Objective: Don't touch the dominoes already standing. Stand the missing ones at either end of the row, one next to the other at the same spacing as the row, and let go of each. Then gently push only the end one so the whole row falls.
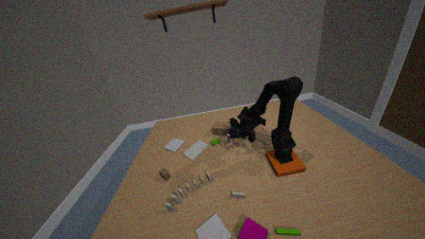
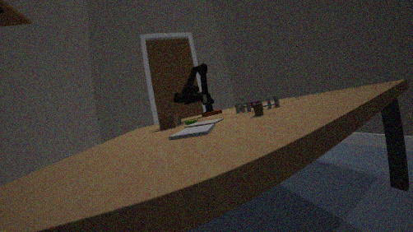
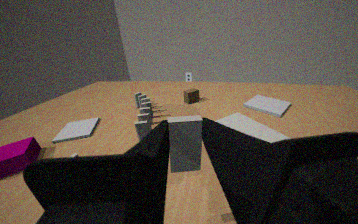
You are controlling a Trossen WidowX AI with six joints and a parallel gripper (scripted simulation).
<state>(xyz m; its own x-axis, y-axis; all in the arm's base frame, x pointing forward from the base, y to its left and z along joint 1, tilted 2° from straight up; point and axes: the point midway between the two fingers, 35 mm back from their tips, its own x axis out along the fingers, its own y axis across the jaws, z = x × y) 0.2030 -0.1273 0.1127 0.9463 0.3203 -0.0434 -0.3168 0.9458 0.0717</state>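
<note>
My gripper tip is now 7 cm short of the green block, 13 cm to the left of it and 13 cm above it. Round my gripper tip: brown box (22 cm to the right, 11 cm below); brown cube (36 cm ahead, 5 cm to the left, 12 cm below); white sheet (19 cm ahead, 10 cm to the right, 13 cm below).
</note>
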